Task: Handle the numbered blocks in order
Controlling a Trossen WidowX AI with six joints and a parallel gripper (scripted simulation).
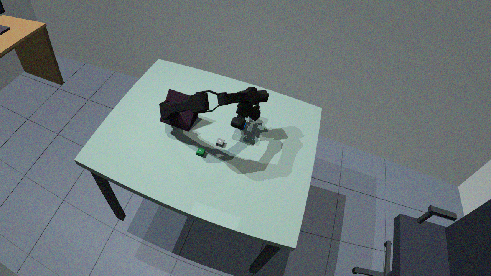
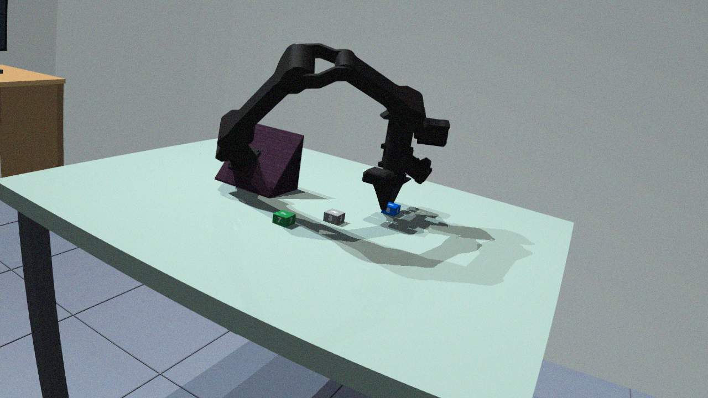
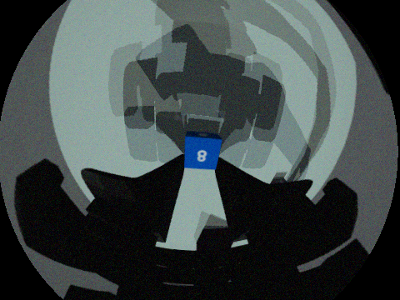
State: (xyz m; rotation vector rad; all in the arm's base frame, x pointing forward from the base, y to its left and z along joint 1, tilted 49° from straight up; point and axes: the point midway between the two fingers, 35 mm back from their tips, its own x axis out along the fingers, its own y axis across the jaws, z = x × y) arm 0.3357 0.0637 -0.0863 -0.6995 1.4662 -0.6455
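The blue block lies 1 cm ahead of my gripper tip. Also, from my gripper tip: grey block: 15 cm to the right, 5 cm behind; green block: 24 cm to the right, 11 cm behind.
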